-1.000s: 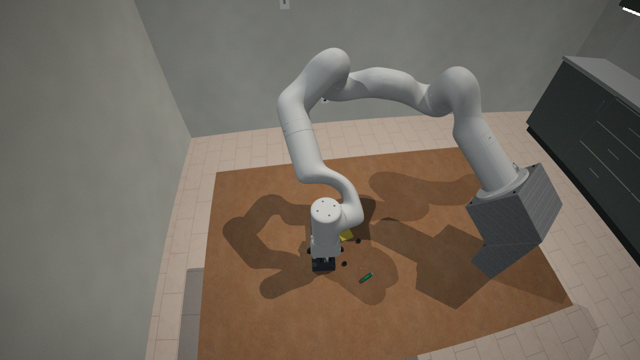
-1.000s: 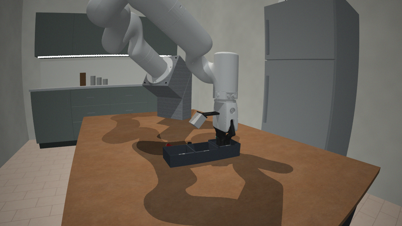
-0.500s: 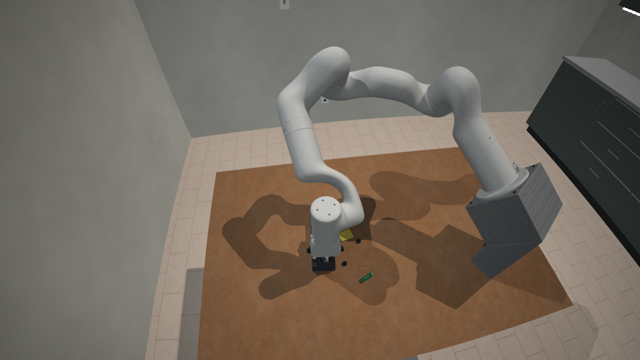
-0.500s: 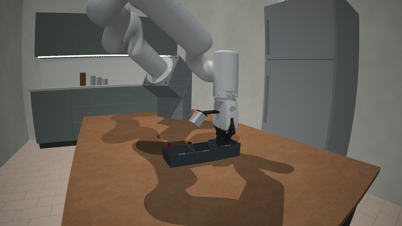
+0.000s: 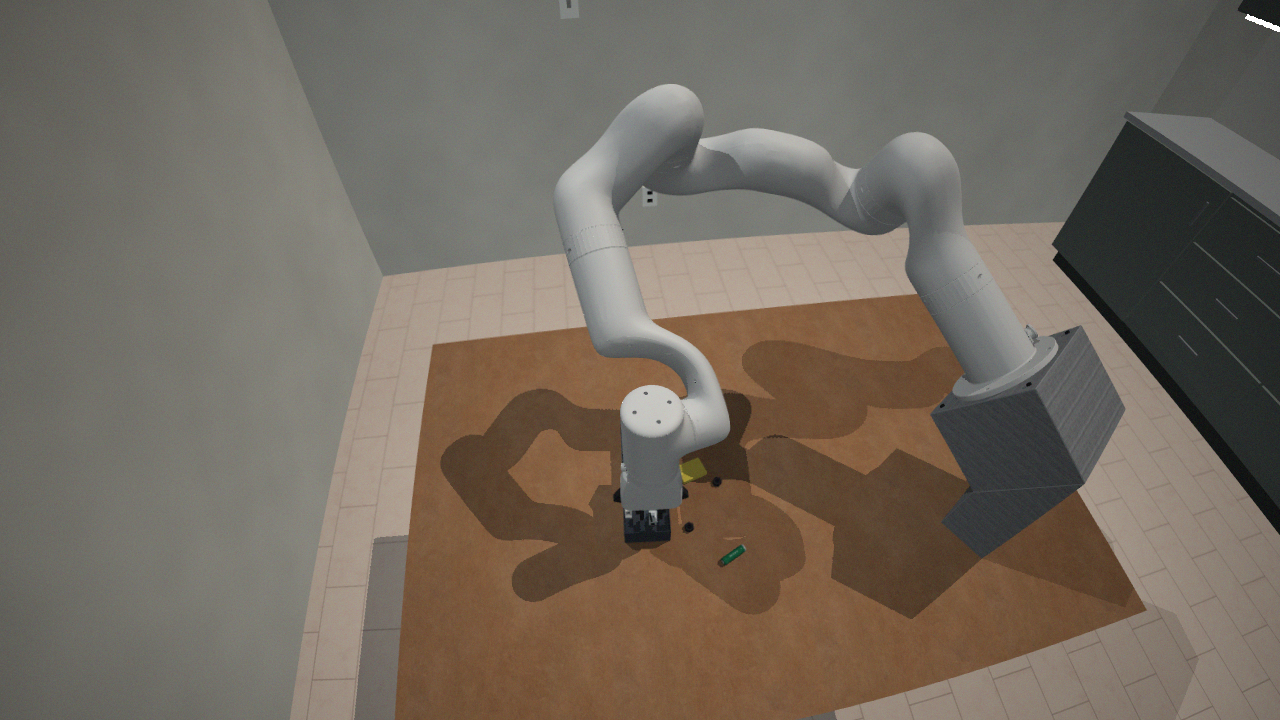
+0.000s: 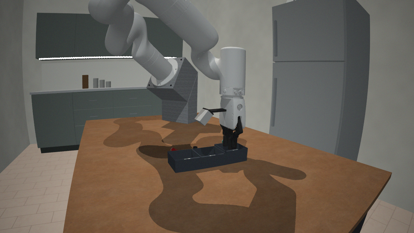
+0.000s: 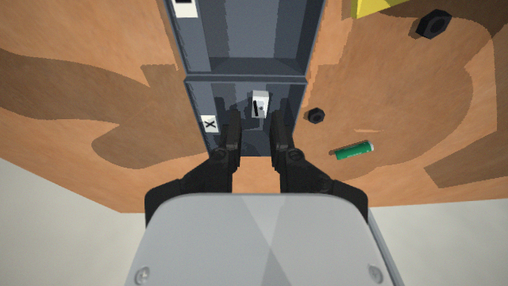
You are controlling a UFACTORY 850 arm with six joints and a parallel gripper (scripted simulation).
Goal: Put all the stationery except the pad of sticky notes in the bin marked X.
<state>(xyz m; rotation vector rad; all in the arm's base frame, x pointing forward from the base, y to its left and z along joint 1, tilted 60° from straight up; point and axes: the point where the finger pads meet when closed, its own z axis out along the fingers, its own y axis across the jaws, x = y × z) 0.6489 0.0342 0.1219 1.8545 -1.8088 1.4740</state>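
My gripper is now 40 mm above the pencil sharpener. Also, from my hand: dark bin row: 80 mm to the right, 40 mm below, 10 mm behind; then sticky notes: 110 mm behind, 70 mm to the right, 50 mm below; then green cylinder: 120 mm behind, 110 mm to the left, 50 mm below.
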